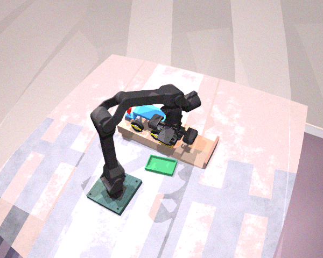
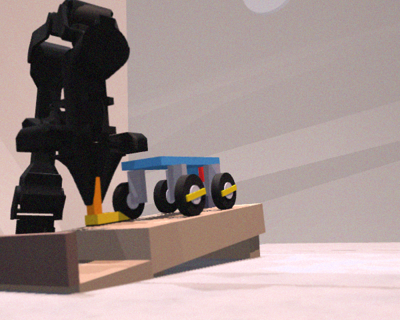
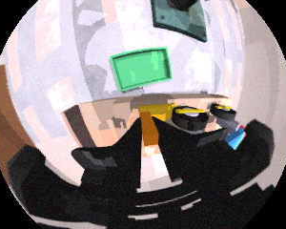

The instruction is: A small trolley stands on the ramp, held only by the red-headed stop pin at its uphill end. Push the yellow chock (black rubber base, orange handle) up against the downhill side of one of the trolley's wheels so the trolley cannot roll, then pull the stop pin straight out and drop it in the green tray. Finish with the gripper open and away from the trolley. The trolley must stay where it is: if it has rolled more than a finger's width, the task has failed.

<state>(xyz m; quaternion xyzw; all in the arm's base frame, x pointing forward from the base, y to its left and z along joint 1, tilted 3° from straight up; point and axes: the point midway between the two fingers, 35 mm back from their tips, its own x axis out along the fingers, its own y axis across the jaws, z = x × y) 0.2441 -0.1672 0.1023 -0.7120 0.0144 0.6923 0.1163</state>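
My gripper tip is now 20 mm to the right of the yellow chock. From my gripper tip the other things lie so: red-headed stop pin (80 mm ahead, 220 mm to the left, 40 mm above); then raised lip (30 mm ahead, 160 mm to the right, 60 mm below); then blue-topped trolley (80 mm ahead, 100 mm to the left, 30 mm above).
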